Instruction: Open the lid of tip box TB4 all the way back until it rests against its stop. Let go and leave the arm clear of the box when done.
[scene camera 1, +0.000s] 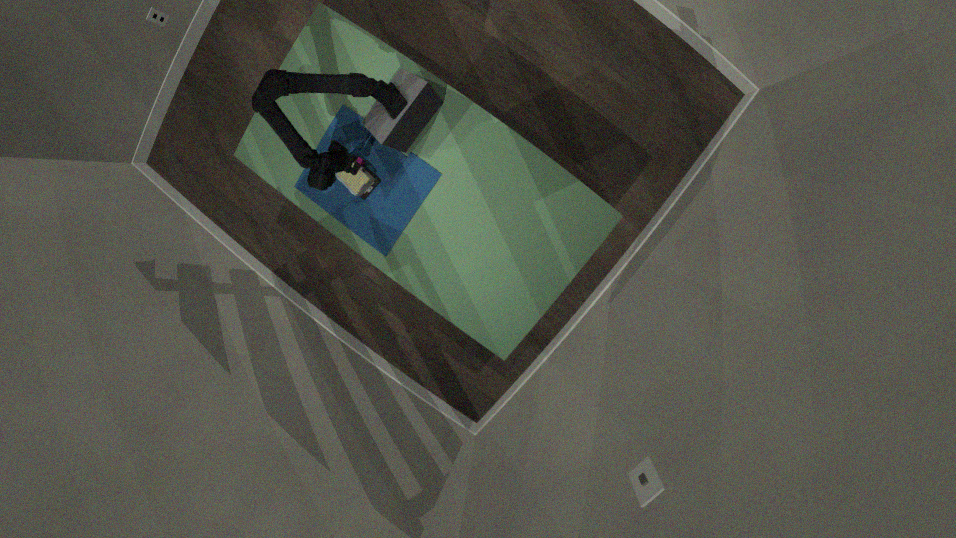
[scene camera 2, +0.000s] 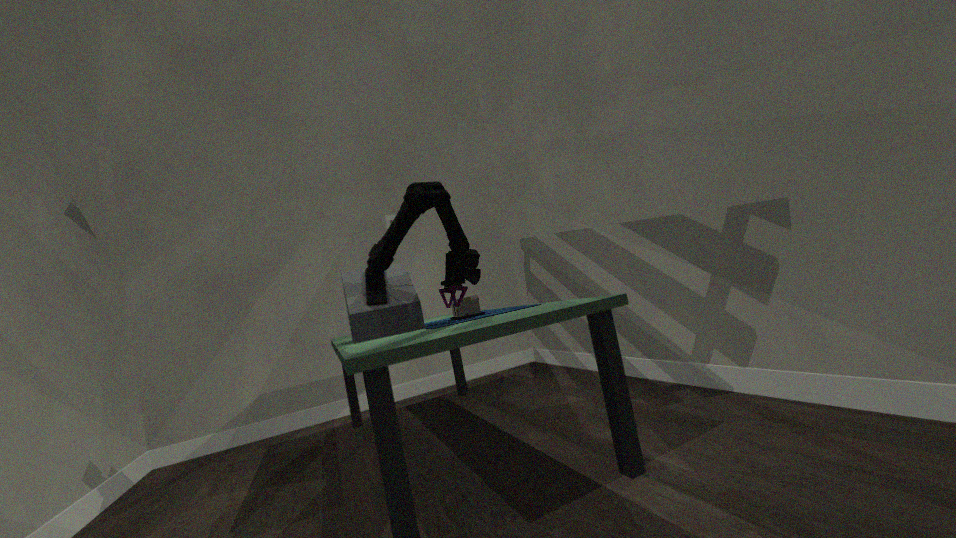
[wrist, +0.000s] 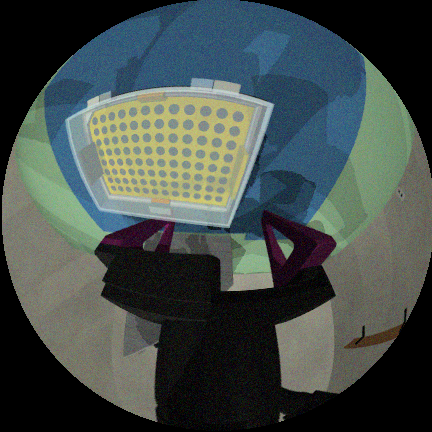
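The gripper (wrist: 217, 214) is open and touches a clear lid (wrist: 178, 153). A blue mat (scene camera 1: 380, 219) is visible as well, and the same blue mat (wrist: 318, 97) can also be seen from the wrist.
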